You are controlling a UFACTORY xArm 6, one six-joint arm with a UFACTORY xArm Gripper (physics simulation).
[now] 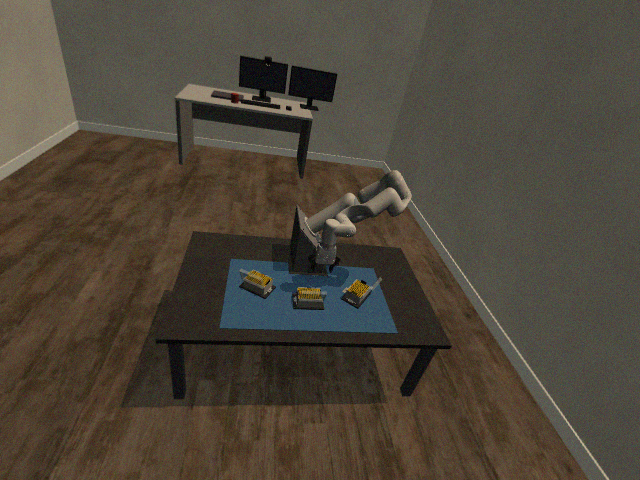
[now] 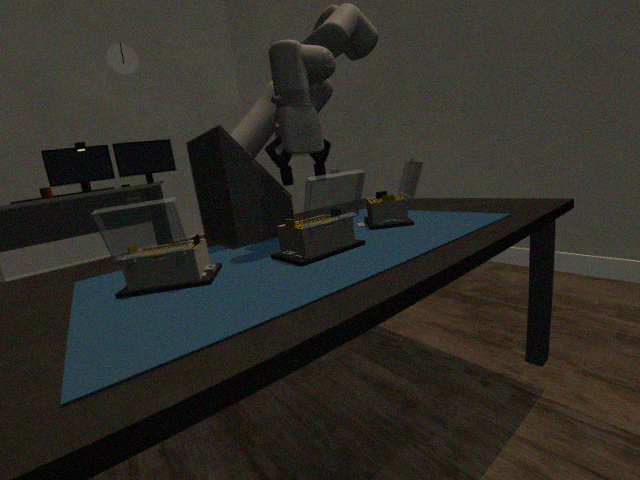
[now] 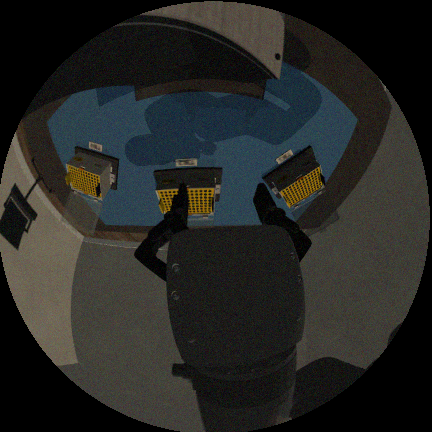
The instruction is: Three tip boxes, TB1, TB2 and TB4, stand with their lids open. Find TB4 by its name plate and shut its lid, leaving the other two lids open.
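Frame: origin at the arm's base, x ahead, y left, z up, level; millimetres.
Seen in the pictures: gripper, fingertip midpoint: (image 1: 321, 270) (image 2: 305, 182) (image 3: 222, 190); arm's base, origin of the base link: (image 1: 309, 227) (image 2: 229, 163).
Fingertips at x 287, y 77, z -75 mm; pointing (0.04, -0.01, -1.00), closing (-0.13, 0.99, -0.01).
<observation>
Pixels of each thing's top centre, then the offset from my fingertips to it. "pt": a spot on its surface instead. Level surfaces: height alone.
- left box, surface spot: (image 2: 165, 269) pt 323 mm right, 79 mm ahead, 97 mm down
- middle box, surface spot: (image 2: 323, 240) pt 62 mm right, 148 mm ahead, 100 mm down
- right box, middle of its top: (image 3: 306, 192) (image 2: 384, 193) (image 1: 359, 286) 215 mm left, 18 mm ahead, 56 mm down
- left lid, surface spot: (image 2: 136, 227) pt 350 mm right, 107 mm ahead, 19 mm down
- middle lid, surface spot: (image 2: 334, 192) pt 50 mm right, 184 mm ahead, 16 mm down
- right lid, surface spot: (image 2: 412, 178) pt 231 mm left, 101 mm ahead, 23 mm down
- blue mat, its level: 131 mm down
- dark table, its level: 133 mm down
Three grey tip boxes with yellow racks stand on the blue mat: a left box (image 1: 257, 282) (image 2: 165, 269) (image 3: 89, 177), a middle box (image 1: 309, 298) (image 2: 323, 240) (image 3: 186, 200) and a right box (image 1: 357, 292) (image 2: 387, 210) (image 3: 301, 185). Their clear lids stand open: left lid (image 2: 136, 227), middle lid (image 2: 334, 192), right lid (image 2: 412, 178). The name plates (image 3: 95, 146) (image 3: 186, 162) (image 3: 284, 156) are too blurred to tell which box is TB4. My gripper (image 1: 324, 267) (image 2: 303, 178) (image 3: 222, 190) is open and empty, pointing down above the mat on the pedestal side of the middle box.
The blue mat (image 1: 258, 320) (image 2: 124, 330) (image 3: 135, 215) lies on a dark table (image 1: 206, 248). A dark wedge-shaped pedestal (image 1: 299, 248) (image 2: 232, 196) stands close beside the gripper, behind the boxes. A desk (image 1: 206, 98) with two monitors stands far behind.
</observation>
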